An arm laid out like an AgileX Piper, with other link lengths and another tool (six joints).
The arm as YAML. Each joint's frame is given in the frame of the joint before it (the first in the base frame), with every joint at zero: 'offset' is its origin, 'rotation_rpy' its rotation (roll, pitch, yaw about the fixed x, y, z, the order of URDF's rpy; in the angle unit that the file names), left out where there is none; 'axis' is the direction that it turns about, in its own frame. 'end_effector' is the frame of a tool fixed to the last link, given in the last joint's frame.
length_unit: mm
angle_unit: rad
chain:
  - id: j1
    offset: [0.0, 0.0, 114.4]
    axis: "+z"
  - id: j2
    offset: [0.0, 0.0, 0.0]
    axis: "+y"
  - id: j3
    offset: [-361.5, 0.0, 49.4]
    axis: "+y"
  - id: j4
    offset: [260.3, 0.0, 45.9]
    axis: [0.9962, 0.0, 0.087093]
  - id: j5
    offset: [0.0, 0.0, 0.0]
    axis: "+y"
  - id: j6
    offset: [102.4, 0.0, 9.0]
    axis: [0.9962, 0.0, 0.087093]
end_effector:
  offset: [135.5, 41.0, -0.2]
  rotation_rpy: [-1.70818, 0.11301, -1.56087]
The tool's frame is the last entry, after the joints.
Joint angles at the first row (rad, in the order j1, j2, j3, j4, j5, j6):
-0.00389, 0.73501, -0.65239, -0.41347, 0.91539, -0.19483
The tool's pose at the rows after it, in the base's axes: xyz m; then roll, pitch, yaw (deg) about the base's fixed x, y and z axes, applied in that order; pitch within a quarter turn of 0, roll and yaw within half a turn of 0:
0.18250, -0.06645, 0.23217, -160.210, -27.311, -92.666
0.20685, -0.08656, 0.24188, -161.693, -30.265, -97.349
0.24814, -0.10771, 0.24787, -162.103, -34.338, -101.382
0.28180, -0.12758, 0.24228, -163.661, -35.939, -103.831
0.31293, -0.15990, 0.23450, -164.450, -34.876, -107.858
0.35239, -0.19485, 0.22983, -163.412, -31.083, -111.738
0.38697, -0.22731, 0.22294, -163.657, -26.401, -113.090
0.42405, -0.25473, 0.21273, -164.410, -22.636, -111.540
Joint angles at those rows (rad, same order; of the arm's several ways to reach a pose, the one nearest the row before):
-0.00389, 0.87728, -0.74811, -0.51334, 0.98357, -0.04481
-0.00387, 0.99221, -0.82028, -0.61463, 1.02217, 0.06260
-0.00474, 1.14680, -0.90221, -0.73399, 1.02962, 0.17713
-0.05536, 1.28082, -0.97339, -0.77573, 1.01181, 0.21611
-0.16964, 1.40775, -1.06542, -0.75805, 0.96490, 0.20414
-0.28925, 1.53726, -1.19939, -0.67813, 0.90124, 0.14811
-0.39362, 1.66057, -1.34745, -0.54121, 0.86636, 0.02849
-0.46345, 1.79268, -1.51148, -0.39987, 0.86103, -0.11997

